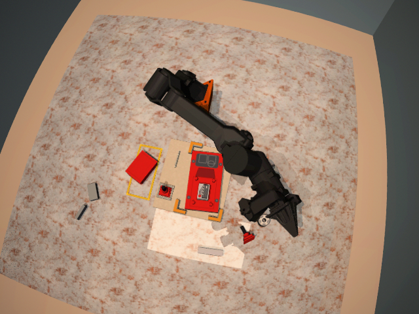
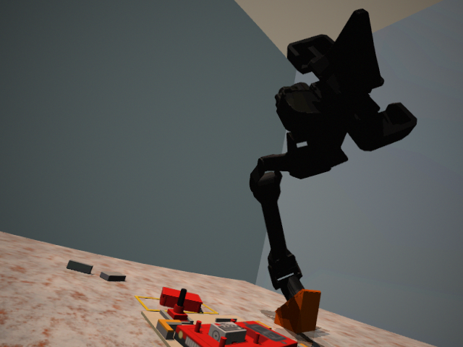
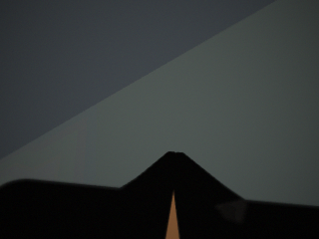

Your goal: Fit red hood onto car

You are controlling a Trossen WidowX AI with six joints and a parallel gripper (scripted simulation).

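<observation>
The red hood is 47 cm to the right of my gripper tip, 37 cm below it and 16 cm behind it. Round my gripper tip: grey engine block 36 cm below, 23 cm to the right, 13 cm behind.
</observation>
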